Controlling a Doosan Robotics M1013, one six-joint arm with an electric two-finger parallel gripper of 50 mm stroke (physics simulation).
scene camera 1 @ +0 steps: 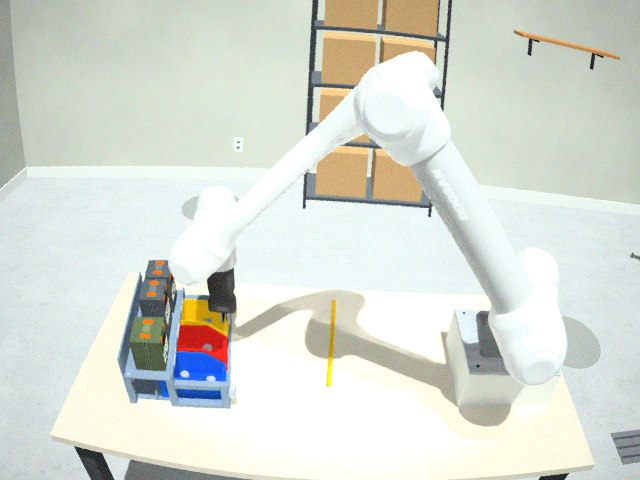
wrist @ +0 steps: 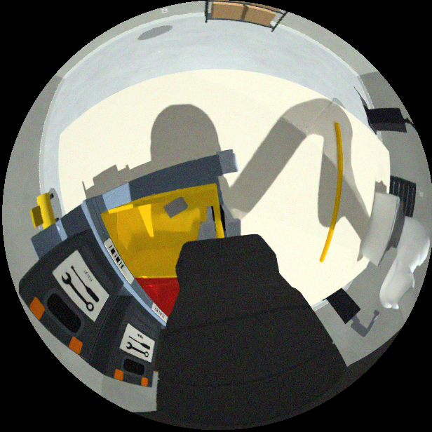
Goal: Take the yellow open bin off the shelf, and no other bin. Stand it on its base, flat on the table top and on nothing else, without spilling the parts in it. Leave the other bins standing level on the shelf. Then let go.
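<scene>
The yellow open bin stands in the far bay of the blue-grey shelf, with a grey part inside. My gripper points down and is shut on the bin's wall at the side toward the robot base, with one finger inside and one outside. The red bin stands next to the yellow one, and the blue bin is nearest the camera. Both look level on the shelf. The gripper body hides part of the bins in the wrist view.
A green case and two dark cases stand on the shelf's higher back part. A yellow strip lies across the table. The white robot pedestal stands at the right.
</scene>
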